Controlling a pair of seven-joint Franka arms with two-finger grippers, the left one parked.
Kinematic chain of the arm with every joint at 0, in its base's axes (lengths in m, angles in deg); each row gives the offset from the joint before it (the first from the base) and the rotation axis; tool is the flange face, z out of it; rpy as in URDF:
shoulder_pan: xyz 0 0 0.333 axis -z
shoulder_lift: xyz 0 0 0 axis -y
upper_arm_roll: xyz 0 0 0.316 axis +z
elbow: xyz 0.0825 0 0 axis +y
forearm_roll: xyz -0.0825 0 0.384 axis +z
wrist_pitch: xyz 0 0 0 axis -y
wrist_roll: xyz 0.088 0 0 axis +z
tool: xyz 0 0 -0.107 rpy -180 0 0
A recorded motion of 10 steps. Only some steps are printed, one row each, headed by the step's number.
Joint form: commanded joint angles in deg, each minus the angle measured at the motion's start. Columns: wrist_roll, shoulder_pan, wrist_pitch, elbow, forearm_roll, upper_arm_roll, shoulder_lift.
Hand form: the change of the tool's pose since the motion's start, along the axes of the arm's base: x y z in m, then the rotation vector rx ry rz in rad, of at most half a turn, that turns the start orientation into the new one. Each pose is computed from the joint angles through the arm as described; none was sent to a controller.
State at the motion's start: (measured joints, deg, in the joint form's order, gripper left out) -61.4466 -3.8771 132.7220 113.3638 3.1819 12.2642 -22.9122
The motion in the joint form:
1: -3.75 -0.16 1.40 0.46 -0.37 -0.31 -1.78
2: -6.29 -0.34 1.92 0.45 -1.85 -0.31 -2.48
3: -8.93 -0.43 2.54 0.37 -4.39 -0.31 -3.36
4: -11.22 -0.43 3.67 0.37 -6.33 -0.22 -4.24
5: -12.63 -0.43 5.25 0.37 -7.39 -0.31 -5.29
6: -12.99 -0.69 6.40 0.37 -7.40 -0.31 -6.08
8: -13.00 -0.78 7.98 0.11 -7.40 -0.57 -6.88
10: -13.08 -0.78 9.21 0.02 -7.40 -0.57 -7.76
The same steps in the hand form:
1: -0.0020 -0.0018 -0.0199 -0.0111 0.0201 -0.0646
2: -0.0025 -0.0002 -0.0264 -0.0300 0.0208 -0.0873
3: -0.0024 0.0003 -0.0341 -0.0592 0.0160 -0.0996
4: -0.0020 0.0013 -0.0416 -0.0773 0.0059 -0.1140
5: -0.0008 0.0009 -0.0503 -0.0830 -0.0055 -0.1276
6: -0.0011 0.0040 -0.0568 -0.0780 -0.0102 -0.1305
8: 0.0021 0.0033 -0.0614 -0.0705 -0.0263 -0.1357
10: 0.0029 0.0038 -0.0681 -0.0643 -0.0323 -0.1388

